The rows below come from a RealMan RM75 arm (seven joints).
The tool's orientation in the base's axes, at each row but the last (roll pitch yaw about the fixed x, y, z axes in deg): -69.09 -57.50 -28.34; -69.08 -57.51 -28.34; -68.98 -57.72 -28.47; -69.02 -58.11 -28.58; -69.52 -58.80 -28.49; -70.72 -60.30 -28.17; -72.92 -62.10 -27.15
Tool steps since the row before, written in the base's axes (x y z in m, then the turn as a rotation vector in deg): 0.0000 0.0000 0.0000 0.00 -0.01 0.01; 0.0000 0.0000 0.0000 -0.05 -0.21 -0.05; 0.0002 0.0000 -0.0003 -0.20 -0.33 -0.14; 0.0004 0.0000 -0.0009 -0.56 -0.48 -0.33; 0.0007 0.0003 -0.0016 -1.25 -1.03 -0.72; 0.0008 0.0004 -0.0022 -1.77 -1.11 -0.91; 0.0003 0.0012 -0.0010 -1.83 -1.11 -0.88
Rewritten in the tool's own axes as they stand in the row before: 0.0000 0.0000 0.0000 0.01 0.00 -0.01; 0.0000 0.0000 0.0000 -0.01 -0.01 -0.22; -0.0002 0.0003 0.0000 -0.13 -0.08 -0.38; -0.0006 0.0008 -0.0001 -0.42 -0.29 -0.63; -0.0011 0.0014 0.0001 -0.93 -0.66 -1.36; -0.0017 0.0017 0.0002 -1.30 -1.02 -1.56; -0.0010 0.0006 0.0011 -1.30 -1.09 -1.57
